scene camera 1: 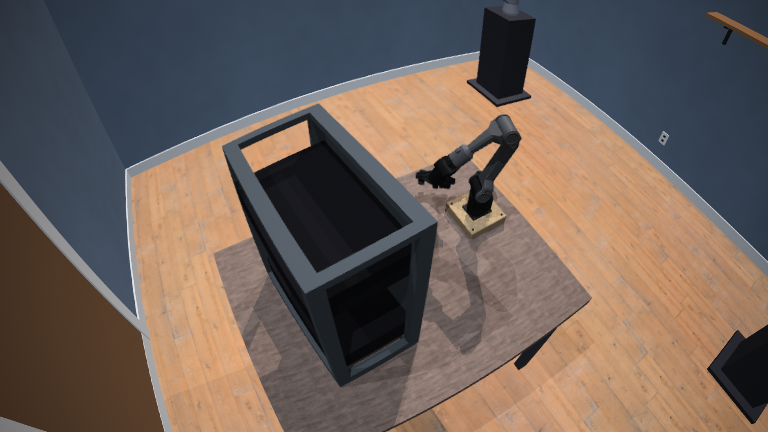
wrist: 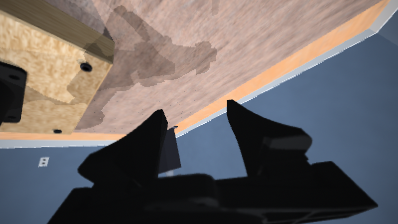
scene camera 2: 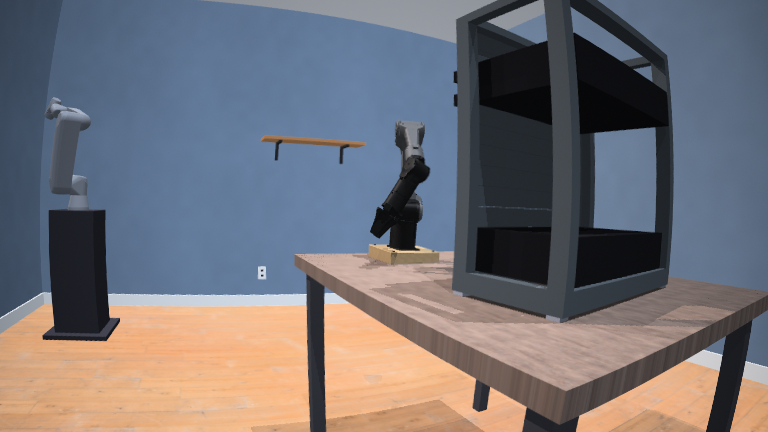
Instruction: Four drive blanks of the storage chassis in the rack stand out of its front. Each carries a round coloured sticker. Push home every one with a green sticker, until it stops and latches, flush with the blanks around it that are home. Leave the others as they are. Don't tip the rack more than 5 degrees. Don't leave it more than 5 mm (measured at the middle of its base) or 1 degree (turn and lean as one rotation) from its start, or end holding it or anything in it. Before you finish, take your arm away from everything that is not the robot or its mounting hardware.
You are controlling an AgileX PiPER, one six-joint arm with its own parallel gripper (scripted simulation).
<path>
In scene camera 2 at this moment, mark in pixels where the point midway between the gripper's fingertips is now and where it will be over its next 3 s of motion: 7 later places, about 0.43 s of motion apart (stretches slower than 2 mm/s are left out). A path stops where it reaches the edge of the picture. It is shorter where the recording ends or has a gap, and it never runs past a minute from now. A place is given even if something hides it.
My gripper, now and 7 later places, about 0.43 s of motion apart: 374,235; 374,233; 376,224; 382,196; 397,157; 418,124; 436,108; 446,107
</path>
